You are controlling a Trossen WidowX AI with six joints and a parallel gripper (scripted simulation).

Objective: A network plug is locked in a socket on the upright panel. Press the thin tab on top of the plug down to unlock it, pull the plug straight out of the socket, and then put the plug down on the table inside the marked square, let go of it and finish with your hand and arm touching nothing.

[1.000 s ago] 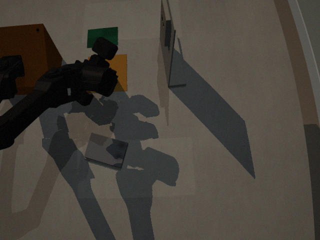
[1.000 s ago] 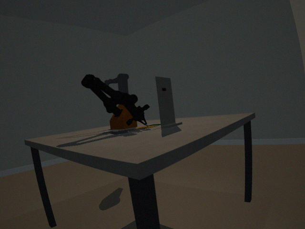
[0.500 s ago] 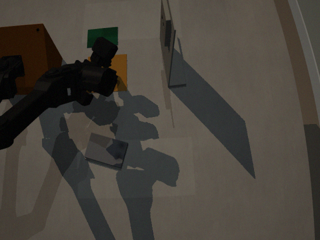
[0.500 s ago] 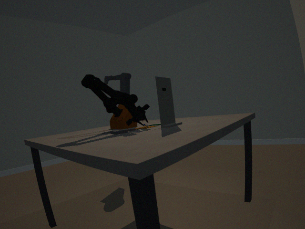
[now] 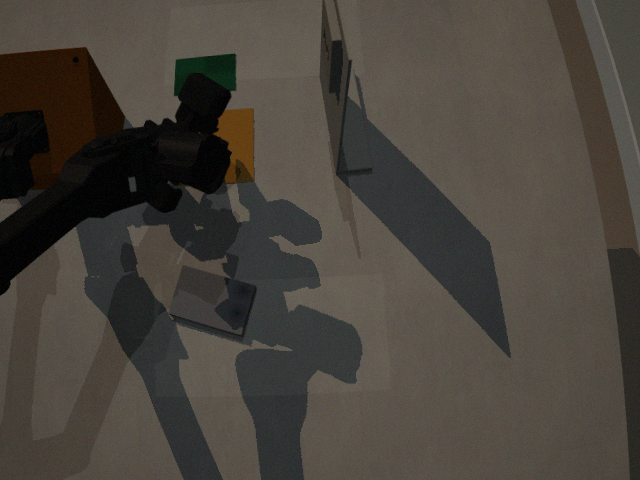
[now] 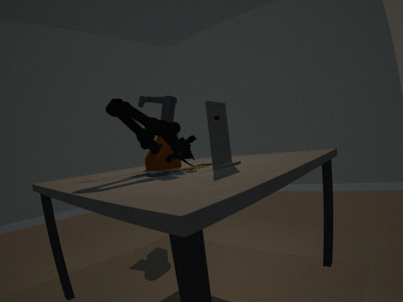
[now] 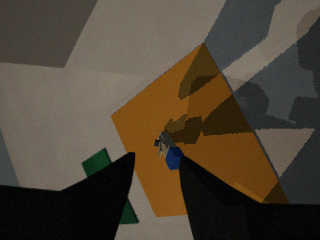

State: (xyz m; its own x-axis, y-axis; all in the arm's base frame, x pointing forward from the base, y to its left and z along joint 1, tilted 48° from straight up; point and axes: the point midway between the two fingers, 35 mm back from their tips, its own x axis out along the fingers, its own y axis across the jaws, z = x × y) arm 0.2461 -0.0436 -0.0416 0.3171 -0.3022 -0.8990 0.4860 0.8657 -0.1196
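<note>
My gripper tip is now 2 cm above the network plug. Round my gripper tip: orange square 3 cm below; then green patch 2 cm behind, 13 cm to the left, 3 cm below; then upright panel 18 cm ahead, 4 cm to the left, 11 cm above.
</note>
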